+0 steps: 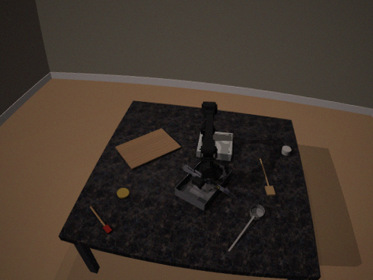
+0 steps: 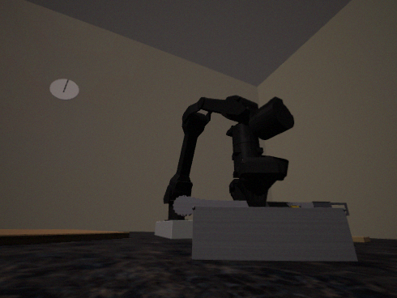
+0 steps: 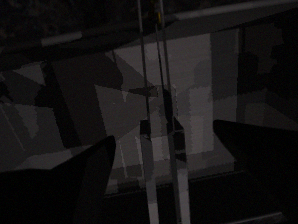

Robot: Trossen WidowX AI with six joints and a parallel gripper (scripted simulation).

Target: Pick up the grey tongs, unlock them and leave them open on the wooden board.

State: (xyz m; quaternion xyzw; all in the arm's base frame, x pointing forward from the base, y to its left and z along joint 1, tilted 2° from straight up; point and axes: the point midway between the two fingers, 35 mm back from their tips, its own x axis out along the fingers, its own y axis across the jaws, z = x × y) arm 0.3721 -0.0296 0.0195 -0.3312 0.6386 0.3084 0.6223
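My gripper tip is 20 mm past the roasting tin and 10 mm above it. From my gripper tip the other things lie so: red-headed spatula (530 mm to the right, 260 mm ahead, 30 mm below); wooden board (350 mm to the right, 330 mm behind, 30 mm below); yellow disc (450 mm to the right, 60 mm ahead, 30 mm below).
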